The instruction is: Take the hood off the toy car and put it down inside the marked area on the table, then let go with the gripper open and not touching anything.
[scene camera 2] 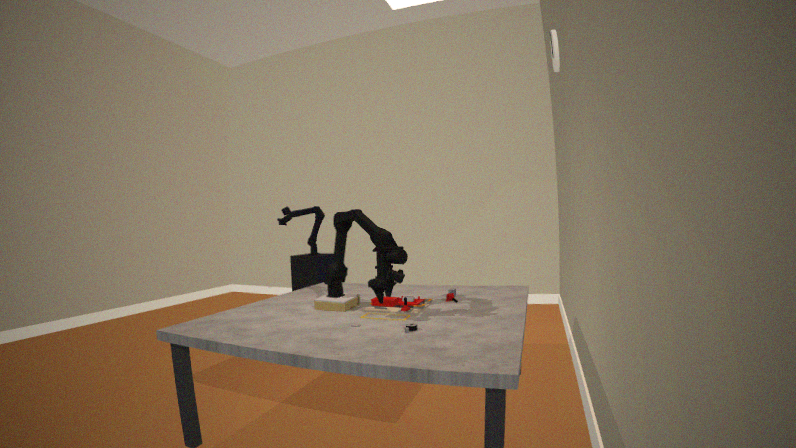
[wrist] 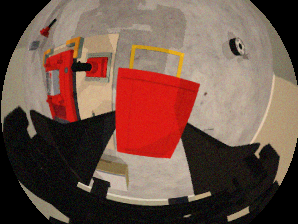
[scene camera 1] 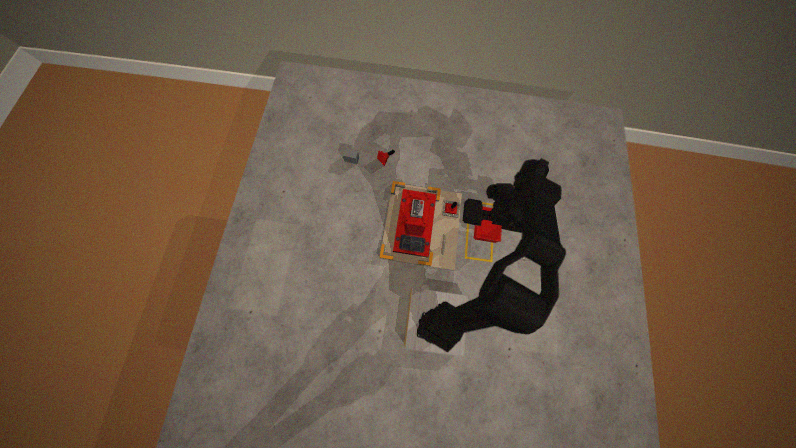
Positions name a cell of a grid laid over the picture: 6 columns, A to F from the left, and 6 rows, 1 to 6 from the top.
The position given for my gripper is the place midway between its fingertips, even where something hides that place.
my gripper: scene camera 2 C5; wrist D4; scene camera 1 D4
